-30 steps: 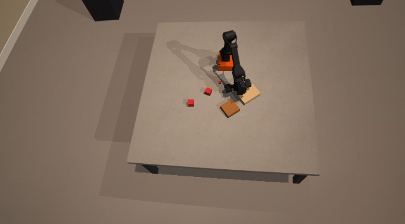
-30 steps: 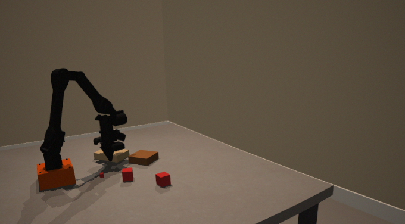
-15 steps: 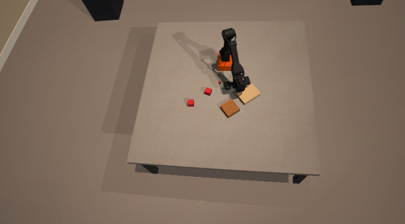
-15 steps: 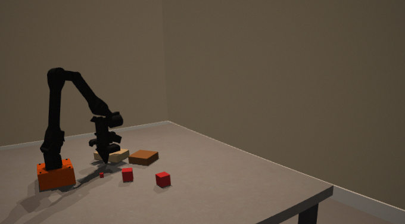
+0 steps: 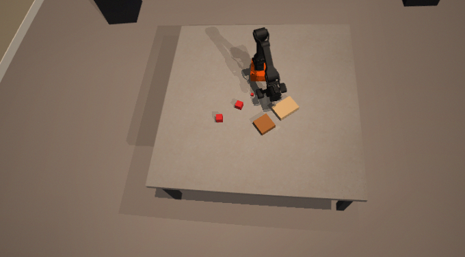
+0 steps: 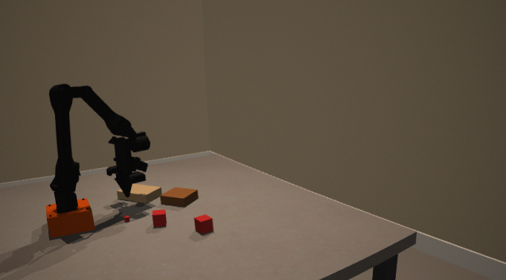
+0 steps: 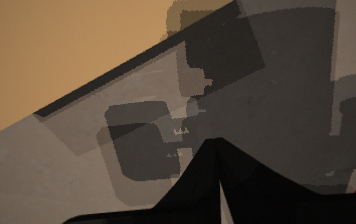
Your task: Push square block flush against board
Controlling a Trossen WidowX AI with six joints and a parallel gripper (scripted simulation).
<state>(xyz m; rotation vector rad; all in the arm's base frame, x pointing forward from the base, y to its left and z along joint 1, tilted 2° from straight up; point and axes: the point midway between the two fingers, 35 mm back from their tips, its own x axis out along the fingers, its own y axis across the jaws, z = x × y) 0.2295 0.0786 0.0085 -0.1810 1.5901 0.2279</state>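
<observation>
My gripper tip is now 7 cm short of the board, 9 cm to the right of it and 2 cm above it. From my gripper tip the other things lie so: square block: 18 cm ahead, 5 cm to the right, 2 cm below; red cube: 4 cm behind, 13 cm to the right, 3 cm below.
</observation>
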